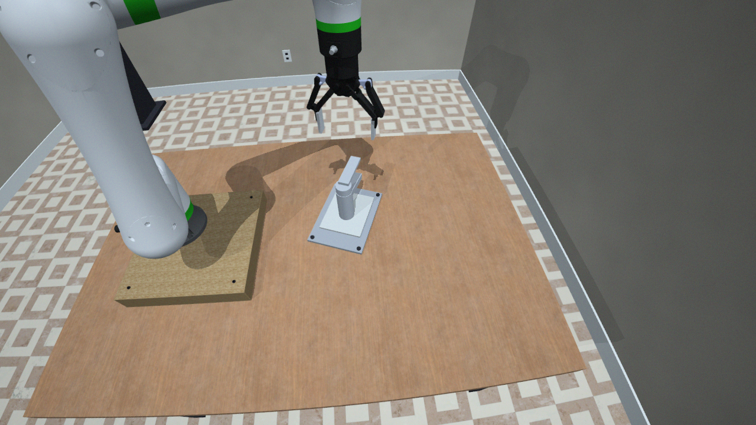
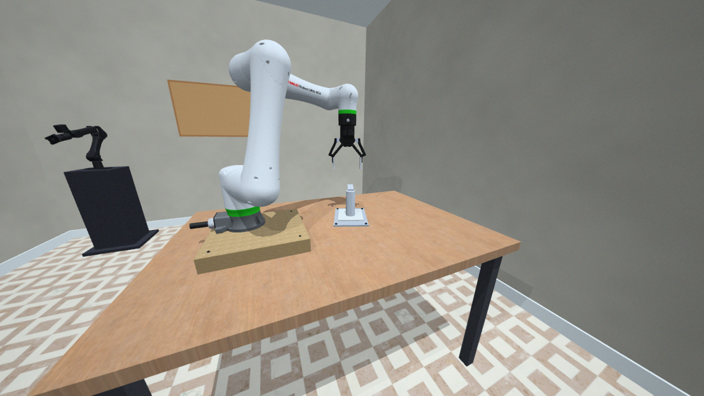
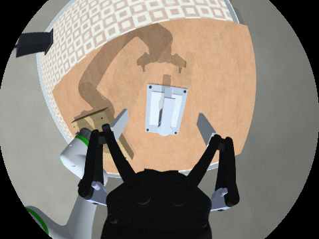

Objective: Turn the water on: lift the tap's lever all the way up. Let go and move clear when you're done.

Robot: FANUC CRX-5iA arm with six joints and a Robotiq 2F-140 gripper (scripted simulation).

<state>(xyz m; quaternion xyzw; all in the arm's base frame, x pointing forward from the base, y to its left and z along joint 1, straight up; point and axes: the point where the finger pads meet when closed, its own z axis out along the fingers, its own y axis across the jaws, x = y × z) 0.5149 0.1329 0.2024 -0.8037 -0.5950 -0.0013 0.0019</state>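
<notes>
My gripper is now 50 mm to the left of the lever and 100 mm above it. Also, from my hand: tap (10 mm behind, 70 mm to the right, 160 mm below).
</notes>
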